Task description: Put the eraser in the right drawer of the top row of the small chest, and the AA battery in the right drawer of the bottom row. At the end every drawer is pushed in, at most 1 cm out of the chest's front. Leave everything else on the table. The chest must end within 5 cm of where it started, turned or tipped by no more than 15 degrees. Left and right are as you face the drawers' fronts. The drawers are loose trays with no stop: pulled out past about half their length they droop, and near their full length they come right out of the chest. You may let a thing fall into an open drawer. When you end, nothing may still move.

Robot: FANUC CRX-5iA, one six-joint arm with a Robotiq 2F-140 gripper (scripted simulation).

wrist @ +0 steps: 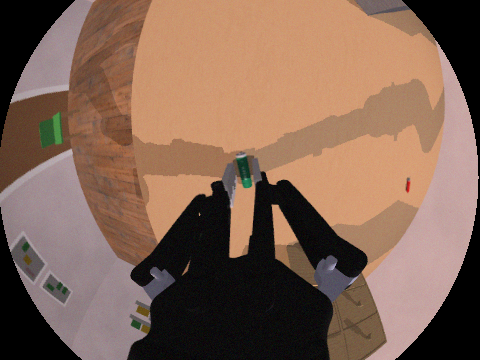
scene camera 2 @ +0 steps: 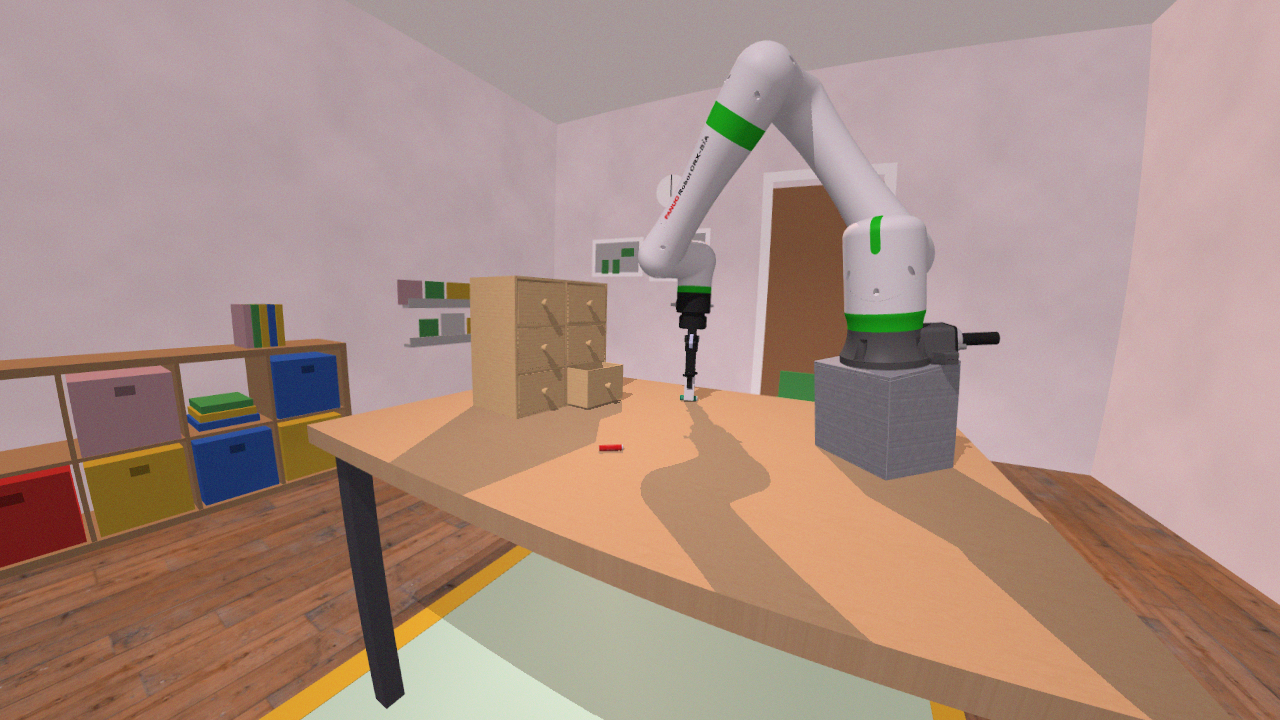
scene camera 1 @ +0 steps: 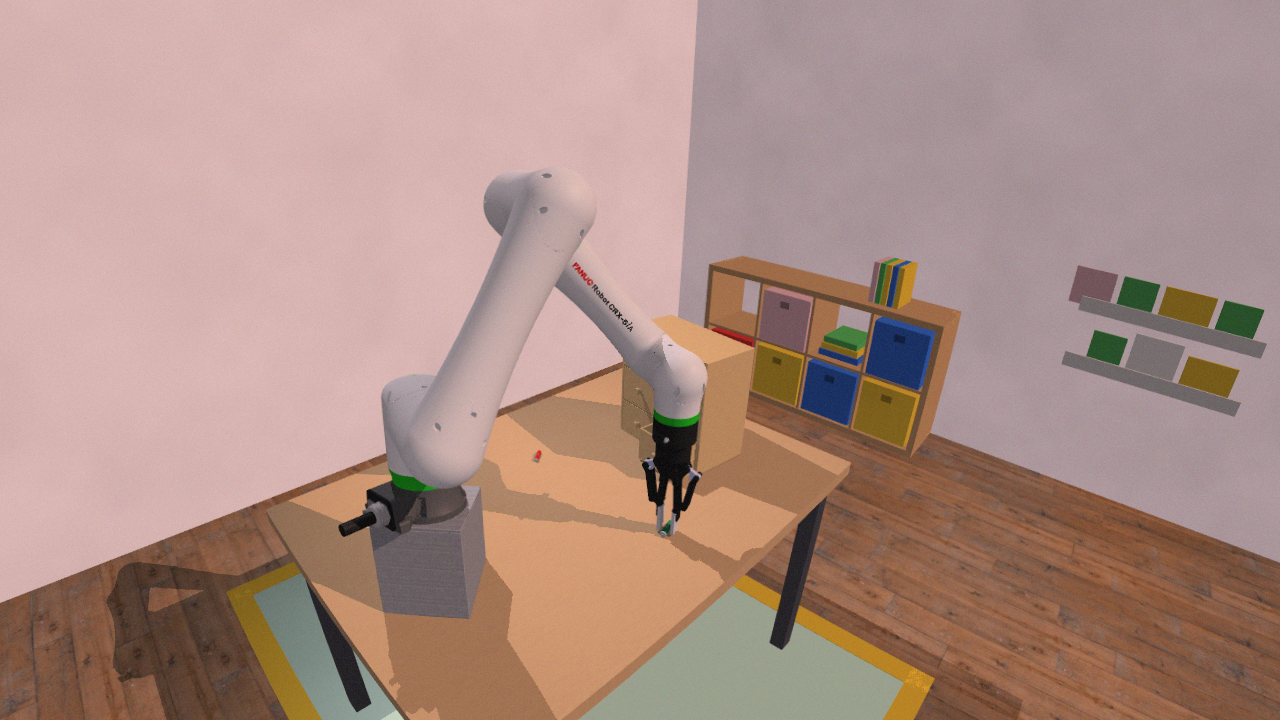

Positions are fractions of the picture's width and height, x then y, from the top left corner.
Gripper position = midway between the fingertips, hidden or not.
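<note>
My gripper (wrist: 0.51,0.47) is here, and I can see a drawer (scene camera 1: 0.50,0.54) as well. There is also a drawer (scene camera 2: 0.45,0.43), along with a drawer (scene camera 2: 0.45,0.49). I see a drawer (scene camera 2: 0.46,0.53) too, and there is a drawer (scene camera 2: 0.42,0.54).
</note>
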